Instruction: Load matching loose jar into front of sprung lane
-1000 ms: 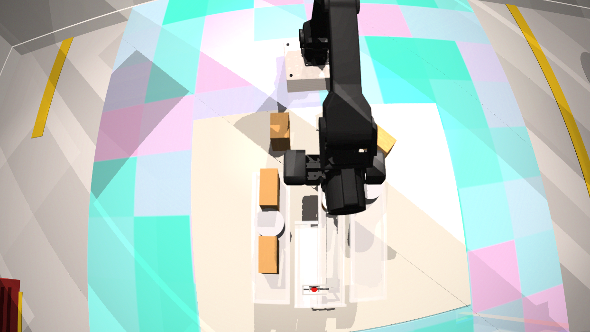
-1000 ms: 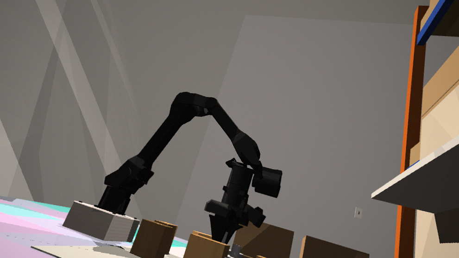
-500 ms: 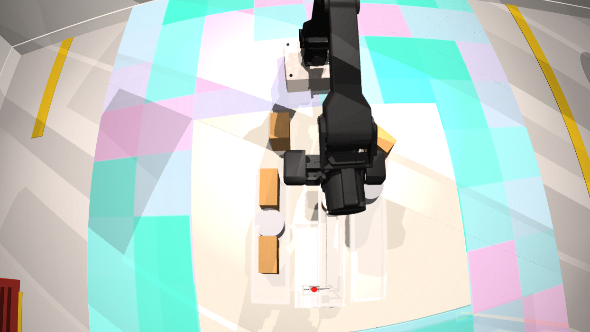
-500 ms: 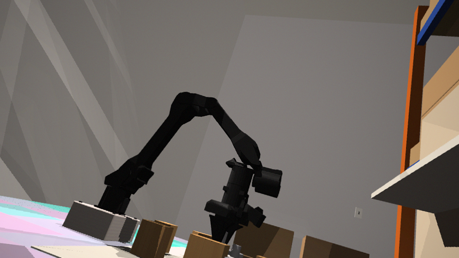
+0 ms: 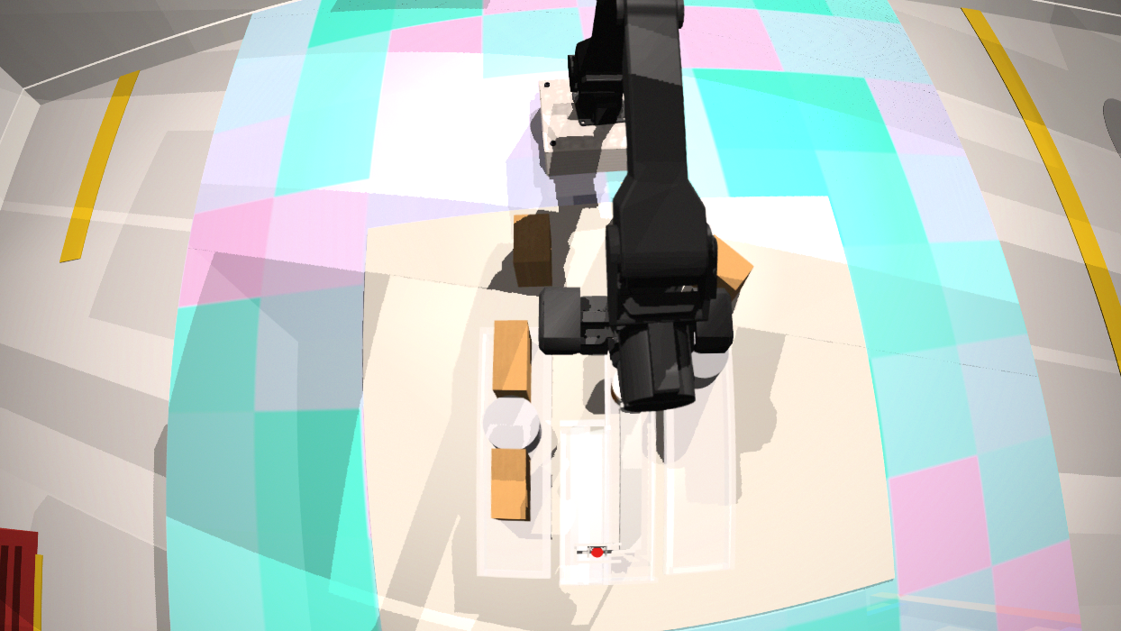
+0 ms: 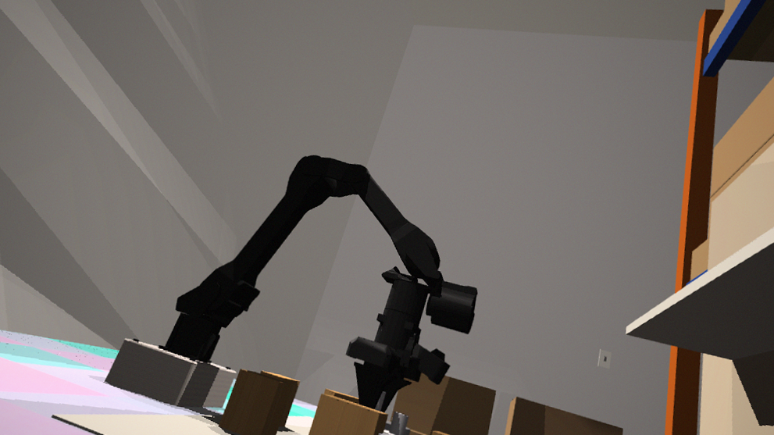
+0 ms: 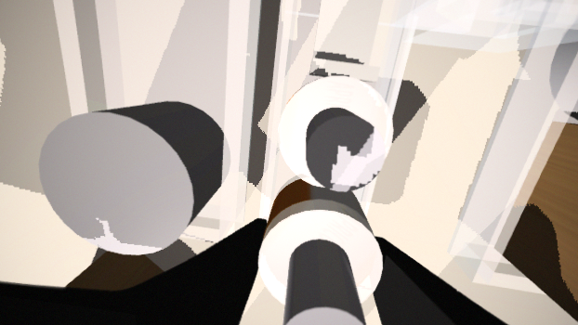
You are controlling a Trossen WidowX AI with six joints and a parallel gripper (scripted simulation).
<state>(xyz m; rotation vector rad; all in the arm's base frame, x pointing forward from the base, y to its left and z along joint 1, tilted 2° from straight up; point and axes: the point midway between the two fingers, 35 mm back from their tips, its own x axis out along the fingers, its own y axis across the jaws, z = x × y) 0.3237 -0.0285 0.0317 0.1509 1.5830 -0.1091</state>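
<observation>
Now: gripper tip 140 mm short of the clear sprung lane, 50 mm to the left of it and 30 mm above it. Round my gripper tip: red mark 220 mm ahead, 70 mm to the right, 20 mm above.
</observation>
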